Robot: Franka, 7 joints.
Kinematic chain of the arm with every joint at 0, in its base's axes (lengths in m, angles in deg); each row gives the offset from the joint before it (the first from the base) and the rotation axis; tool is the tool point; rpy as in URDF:
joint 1: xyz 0 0 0.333 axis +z
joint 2: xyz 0 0 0 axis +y
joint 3: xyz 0 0 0.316 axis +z
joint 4: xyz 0.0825 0 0 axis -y
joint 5: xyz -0.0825 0 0.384 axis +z
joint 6: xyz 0 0 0 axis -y
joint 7: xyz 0.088 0 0 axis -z
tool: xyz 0 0 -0.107 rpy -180 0 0
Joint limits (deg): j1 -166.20..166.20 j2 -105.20..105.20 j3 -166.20..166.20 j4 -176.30..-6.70 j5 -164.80..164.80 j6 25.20..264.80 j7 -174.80..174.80
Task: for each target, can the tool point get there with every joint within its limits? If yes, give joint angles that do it. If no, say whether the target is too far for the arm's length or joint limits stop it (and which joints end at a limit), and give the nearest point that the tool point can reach.
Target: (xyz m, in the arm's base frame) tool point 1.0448 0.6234 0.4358
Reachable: no: too far | nearest point 0.7341 0.4380 0.4052 | short by 0.363 m
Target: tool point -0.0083 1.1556 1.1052
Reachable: no: too far | nearest point -0.0051 0.7133 0.8096 | short by 0.532 m
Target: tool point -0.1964 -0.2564 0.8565
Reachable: yes | joints -126.79 -36.23 -10.77 -112.59 -77.40 190.10 -76.72
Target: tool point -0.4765 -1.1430 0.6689
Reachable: no: too far | nearest point -0.3186 -0.7642 0.5576 | short by 0.425 m
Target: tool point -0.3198 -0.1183 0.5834
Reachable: yes | joints -93.40 -73.58 -45.42 -160.64 10.59 193.95 -132.17
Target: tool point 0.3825 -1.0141 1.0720
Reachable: no: too far | nearest point 0.2501 -0.6632 0.8163 | short by 0.454 m
